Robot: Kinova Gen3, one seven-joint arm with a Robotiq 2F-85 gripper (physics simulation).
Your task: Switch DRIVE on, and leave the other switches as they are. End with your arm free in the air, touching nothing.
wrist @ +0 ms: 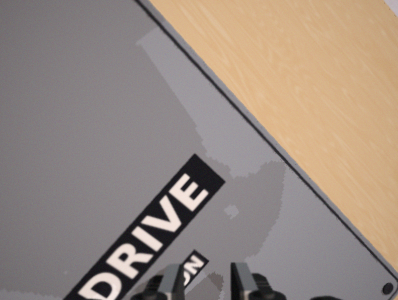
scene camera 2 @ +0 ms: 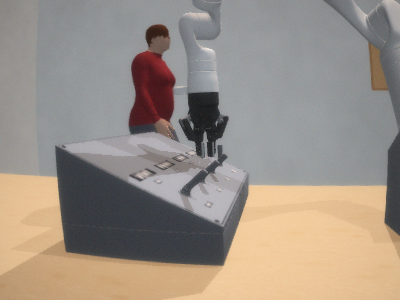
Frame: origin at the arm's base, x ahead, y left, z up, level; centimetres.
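Seen in the pictures: gripper, fingertip midpoint: [wrist: 207, 285] [scene camera 2: 206, 157].
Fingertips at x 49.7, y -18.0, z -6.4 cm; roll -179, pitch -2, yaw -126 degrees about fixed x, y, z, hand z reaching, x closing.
A point is followed by its place in that frame.
The DRIVE label [wrist: 145, 235] @(x 53.2, y -17.3, z -5.2 cm) lies on the sloped panel in the wrist view, with a small ON label [wrist: 195, 266] @(x 50.7, y -18.1, z -6.4 cm) below it, partly hidden by a finger. In the scene view, the far lever [scene camera 2: 220, 150] @(x 46.0, y -18.1, z -4.7 cm) stands more upright than the other levers [scene camera 2: 195, 183] @(x 37.5, y 16.9, z -6.5 cm), which lean toward the low front edge. It appears to be the DRIVE lever, but its base is hidden and I cannot tell its exact position. My gripper [scene camera 2: 205, 151] @(x 49.7, y -18.0, z -6.4 cm) [wrist: 207, 285] @(x 49.7, y -18.0, z -6.4 cm) points down over the far end of the panel, its fingers partly apart with nothing between them. Contact with the lever cannot be told.
The dark console [scene camera 2: 140, 215] @(x 42.7, y 24.6, z -10.1 cm) stands on the wooden table [scene camera 2: 310, 250] @(x 20.0, y 13.4, z -17.3 cm). A corner screw [wrist: 387, 288] @(x 42.2, y -25.4, z -10.8 cm) shows in the wrist view. A second pale arm [scene camera 2: 387, 30] @(x 4.5, y -11.1, z 21.5 cm) stands at the right. A person in a red top [scene camera 2: 152, 90] stands behind the console.
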